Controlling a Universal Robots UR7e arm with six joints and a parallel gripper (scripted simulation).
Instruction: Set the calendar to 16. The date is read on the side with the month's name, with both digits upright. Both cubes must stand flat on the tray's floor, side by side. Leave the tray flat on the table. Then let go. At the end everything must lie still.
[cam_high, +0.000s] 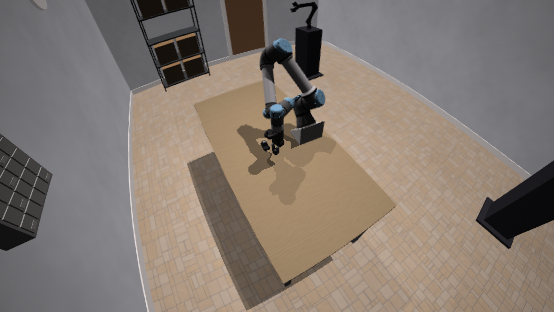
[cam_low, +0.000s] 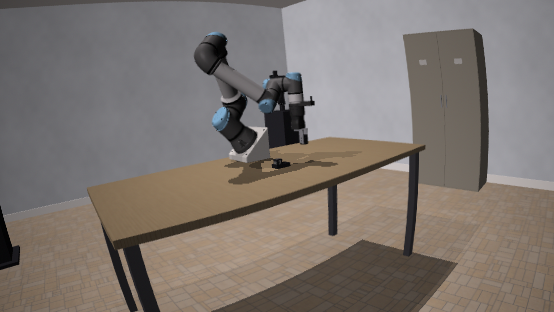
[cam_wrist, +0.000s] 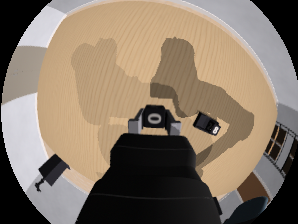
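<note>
The dark calendar tray lies 10 mm behind my hand, 160 mm to the right of it and 100 mm below it. Round my hand: black date cube (10 mm below).
</note>
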